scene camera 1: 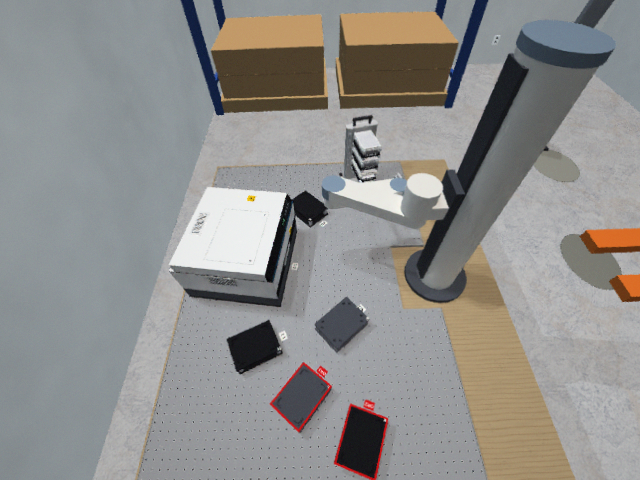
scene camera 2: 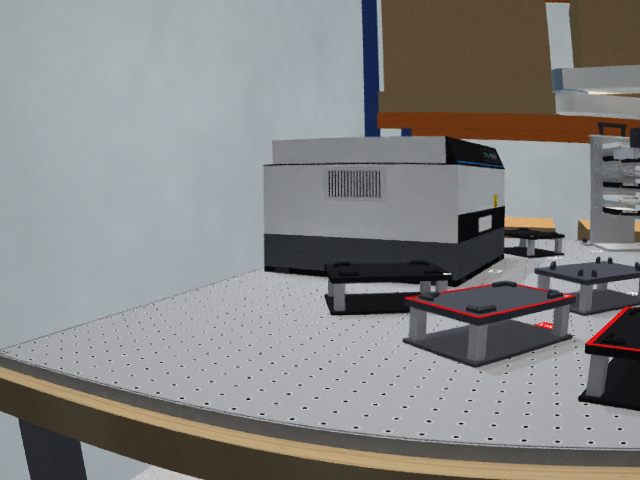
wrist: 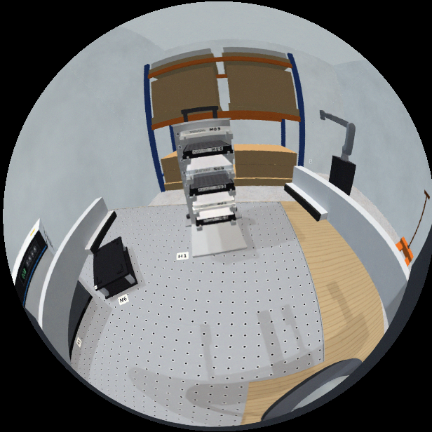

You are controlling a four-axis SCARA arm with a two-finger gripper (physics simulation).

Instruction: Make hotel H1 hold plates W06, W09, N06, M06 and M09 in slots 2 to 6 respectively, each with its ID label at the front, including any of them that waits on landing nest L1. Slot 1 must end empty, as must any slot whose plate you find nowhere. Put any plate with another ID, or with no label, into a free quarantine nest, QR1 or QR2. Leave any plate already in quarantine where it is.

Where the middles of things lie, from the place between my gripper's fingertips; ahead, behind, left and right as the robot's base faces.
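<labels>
The landing nest L1 [scene camera 2: 380, 272] is 610 mm to the left of my hand, 500 mm ahead of it and 200 mm below it; going by their middles, it is the farthest from my hand of the things named here. The white instrument [scene camera 2: 423, 201] is 230 mm to the left of my hand, 570 mm ahead of it and 140 mm below it. Counted from my hand, the grey nest RG [scene camera 1: 342, 321] is far to the left, a fair way ahead and a fair way below. The black nest N6 [wrist: 110, 256] is 50 mm to the right of my hand, 310 mm ahead of it and 200 mm below it. Going by their middles, the black nest N6 is the nearest to my hand of the things named here.
</labels>
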